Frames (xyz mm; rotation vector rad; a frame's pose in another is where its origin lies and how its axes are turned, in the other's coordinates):
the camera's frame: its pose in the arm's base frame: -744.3 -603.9 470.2 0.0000 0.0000 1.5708
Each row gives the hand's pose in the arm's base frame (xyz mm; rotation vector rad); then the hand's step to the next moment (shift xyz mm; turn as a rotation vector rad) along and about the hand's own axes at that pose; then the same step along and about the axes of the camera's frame.
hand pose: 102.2 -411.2 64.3 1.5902 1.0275 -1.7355
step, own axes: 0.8 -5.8 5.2 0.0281 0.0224 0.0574
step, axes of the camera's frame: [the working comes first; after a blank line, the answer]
step, axes of the arm's base frame: -7.8 -1.1 0.1 -0.0171 -0.0575 -0.0313

-1.1 7.8 0.1 -0.0575 0.0171 -0.0313
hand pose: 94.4 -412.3 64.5 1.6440 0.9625 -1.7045
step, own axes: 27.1 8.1 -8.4 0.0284 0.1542 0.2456
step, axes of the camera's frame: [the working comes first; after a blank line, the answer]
step, axes of the arm's base frame: 9.4 4.3 -27.6 -0.0189 -0.2866 -0.0489

4.3 -9.4 -27.6 -0.2866 0.0189 -0.0489
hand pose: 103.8 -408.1 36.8 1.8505 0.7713 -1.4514
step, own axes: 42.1 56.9 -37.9 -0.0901 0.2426 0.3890
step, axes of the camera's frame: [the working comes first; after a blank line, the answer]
step, axes of the arm's base frame: 75.6 -2.7 -26.8 -0.0599 -0.4602 0.0541

-2.7 -75.6 -26.8 -0.4602 0.0599 0.0541
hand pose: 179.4 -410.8 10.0 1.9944 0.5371 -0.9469
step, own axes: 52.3 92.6 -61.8 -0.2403 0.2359 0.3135
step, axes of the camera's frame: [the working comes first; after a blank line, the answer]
step, axes of the arm's base frame: 119.7 1.4 28.4 -0.1260 -0.3971 0.1953

1.4 -119.7 28.4 -0.3971 0.1260 0.1953
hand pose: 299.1 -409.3 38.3 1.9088 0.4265 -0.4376
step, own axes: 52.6 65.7 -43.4 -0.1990 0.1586 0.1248
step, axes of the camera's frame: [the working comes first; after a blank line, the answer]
step, axes of the arm's base frame: 82.0 21.7 42.1 -0.1084 -0.1904 0.1798

21.7 -82.0 42.1 -0.1903 0.1084 0.1798
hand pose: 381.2 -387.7 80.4 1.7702 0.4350 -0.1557
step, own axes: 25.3 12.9 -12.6 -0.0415 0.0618 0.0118
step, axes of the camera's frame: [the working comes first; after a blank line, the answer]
step, axes of the arm's base frame: 26.5 14.9 6.4 -0.0137 -0.0313 0.0672

14.9 -26.5 6.4 -0.0313 0.0137 0.0672
